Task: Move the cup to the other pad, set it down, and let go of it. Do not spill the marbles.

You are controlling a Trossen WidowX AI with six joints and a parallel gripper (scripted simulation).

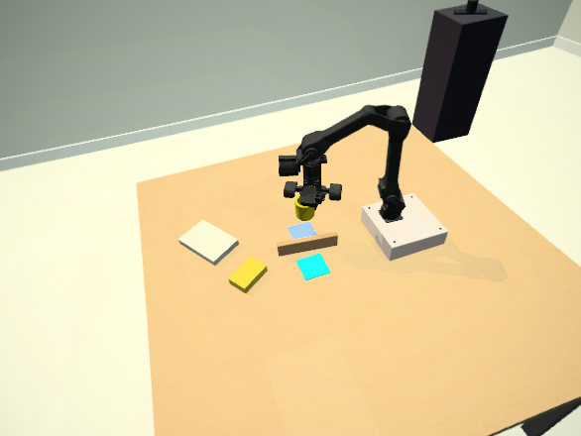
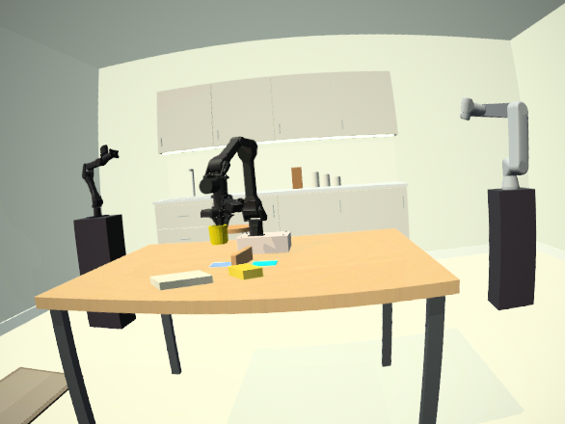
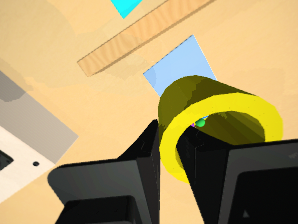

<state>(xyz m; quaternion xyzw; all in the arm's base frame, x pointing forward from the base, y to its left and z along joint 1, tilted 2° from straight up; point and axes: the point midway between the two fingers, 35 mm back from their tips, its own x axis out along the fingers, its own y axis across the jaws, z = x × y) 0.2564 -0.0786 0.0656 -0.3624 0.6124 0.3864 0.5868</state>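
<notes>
Right now the bright cyan pad is 60 mm ahead of my gripper tip, 150 mm to the left of it and 120 mm below it. The rest, counted from my gripper tip: yellow cup 20 mm ahead, 10 mm to the right; pale blue pad 40 mm ahead, 10 mm to the right, 120 mm below; low wooden bar 50 mm ahead, 70 mm to the left, 90 mm below.
</notes>
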